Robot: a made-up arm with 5 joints.
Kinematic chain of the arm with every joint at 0, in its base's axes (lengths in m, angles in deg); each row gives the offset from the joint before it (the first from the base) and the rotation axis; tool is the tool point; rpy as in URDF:
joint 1: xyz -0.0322 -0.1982 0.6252 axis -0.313 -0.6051 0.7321
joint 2: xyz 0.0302 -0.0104 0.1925 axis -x
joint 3: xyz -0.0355 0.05 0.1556 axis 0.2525 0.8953 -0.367
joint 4: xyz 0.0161 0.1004 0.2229 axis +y
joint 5: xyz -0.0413 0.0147 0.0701 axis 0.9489 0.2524 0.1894
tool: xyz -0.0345 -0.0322 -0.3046 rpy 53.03 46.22 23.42
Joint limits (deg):
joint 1: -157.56..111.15
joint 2: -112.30..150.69
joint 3: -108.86..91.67
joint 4: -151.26..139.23
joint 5: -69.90..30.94
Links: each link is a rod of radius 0.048 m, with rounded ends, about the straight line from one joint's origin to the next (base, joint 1, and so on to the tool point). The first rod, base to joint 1, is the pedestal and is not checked.
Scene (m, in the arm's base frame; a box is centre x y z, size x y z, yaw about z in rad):
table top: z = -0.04
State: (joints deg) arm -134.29 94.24 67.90 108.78 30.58
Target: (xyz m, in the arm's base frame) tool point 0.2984 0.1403 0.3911
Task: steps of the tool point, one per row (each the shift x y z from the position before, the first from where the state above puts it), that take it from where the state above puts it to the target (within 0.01 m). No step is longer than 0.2 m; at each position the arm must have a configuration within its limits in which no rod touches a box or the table.
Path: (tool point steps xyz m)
1: 0.1200 0.1067 0.0473
2: 0.0666 0.1316 0.0718
3: 0.0046 0.1381 0.0836
4: -0.0563 0.1249 0.0837

